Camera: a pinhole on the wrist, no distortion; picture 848 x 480 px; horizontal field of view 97.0 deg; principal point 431.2 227.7 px. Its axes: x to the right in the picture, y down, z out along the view. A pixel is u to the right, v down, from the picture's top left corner.
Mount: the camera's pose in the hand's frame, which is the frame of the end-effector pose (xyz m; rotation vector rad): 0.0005 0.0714 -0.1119 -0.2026 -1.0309 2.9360
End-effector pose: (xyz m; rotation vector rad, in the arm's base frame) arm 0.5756 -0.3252 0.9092 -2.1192 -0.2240 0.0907
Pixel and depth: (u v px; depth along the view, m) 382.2 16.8 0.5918
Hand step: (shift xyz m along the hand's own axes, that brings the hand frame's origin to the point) -0.0068 -0.0412 0.5620
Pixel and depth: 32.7 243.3 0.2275
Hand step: 0.2107 -0.0929 0.0858
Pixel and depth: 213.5 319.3 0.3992
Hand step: 0.1803 -0.2677 0.1624
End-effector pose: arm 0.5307 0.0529 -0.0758 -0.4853 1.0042 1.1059
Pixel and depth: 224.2 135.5 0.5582
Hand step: 0.2304 -0.1880 0.4405
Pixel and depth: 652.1 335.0 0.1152
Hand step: -0.0810 -0.0215 -0.0512
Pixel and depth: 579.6 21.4 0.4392
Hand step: -0.2339 -0.0014 0.3584
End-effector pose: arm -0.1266 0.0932 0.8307 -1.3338 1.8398 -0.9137
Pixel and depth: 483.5 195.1 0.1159
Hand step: -0.0308 0.0083 -0.0179
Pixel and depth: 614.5 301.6 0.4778
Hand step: -0.2911 -0.2837 0.1719
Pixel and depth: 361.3 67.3 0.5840
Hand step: 0.0272 -0.1032 0.5078
